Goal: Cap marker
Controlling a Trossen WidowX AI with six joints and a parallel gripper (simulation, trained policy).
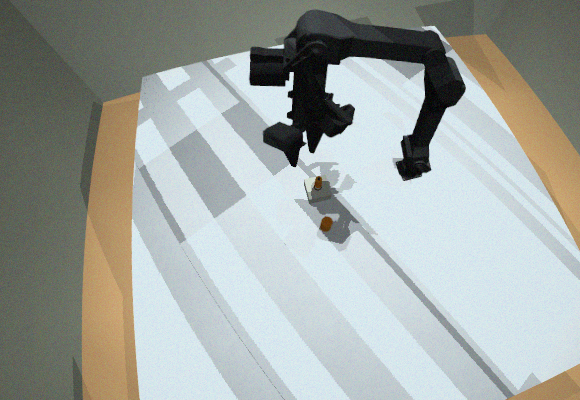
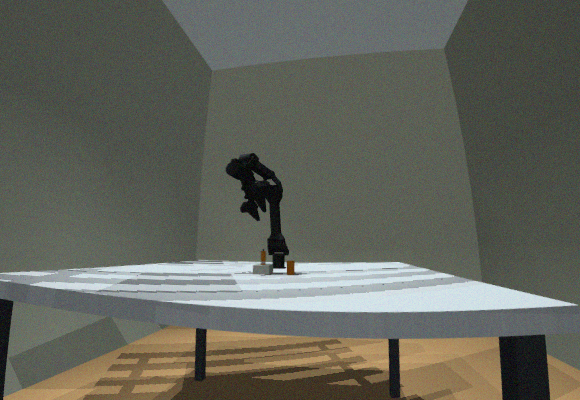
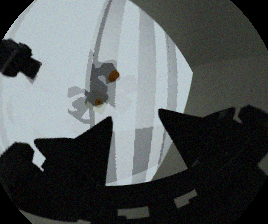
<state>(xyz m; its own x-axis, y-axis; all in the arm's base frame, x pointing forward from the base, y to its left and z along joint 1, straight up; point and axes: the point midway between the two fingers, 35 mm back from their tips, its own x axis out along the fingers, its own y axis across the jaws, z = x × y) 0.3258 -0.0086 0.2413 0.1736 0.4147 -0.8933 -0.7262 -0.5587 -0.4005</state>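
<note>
Now: gripper tip 40 mm past the orange-yellow cap, 100 mm to the right of it and 190 mm above it. Also, from my gripper tip: orange marker 40 mm behind, 140 mm below; holder block 40 mm behind, 190 mm below.
</note>
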